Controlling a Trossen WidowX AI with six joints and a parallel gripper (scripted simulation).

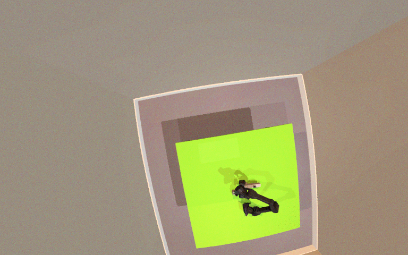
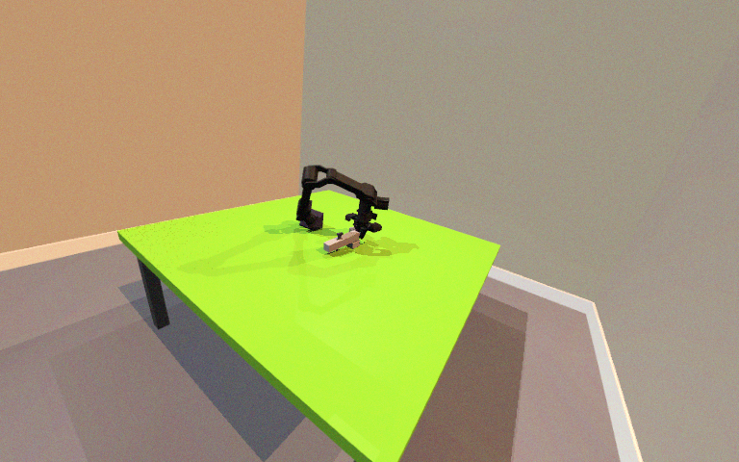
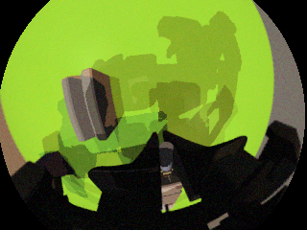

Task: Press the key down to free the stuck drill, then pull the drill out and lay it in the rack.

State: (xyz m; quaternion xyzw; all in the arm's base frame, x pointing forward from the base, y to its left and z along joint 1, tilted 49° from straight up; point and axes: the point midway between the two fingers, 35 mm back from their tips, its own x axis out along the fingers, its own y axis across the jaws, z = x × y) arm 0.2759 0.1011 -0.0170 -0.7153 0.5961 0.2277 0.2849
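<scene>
Right now my gripper tip is 6 cm to the left of the drill and 3 cm below it. Round my gripper tip: holder block (12 cm to the right, 1 cm above); then slotted rack (7 cm behind, 5 cm to the left); then small dark key (14 cm to the right, 3 cm above).
</scene>
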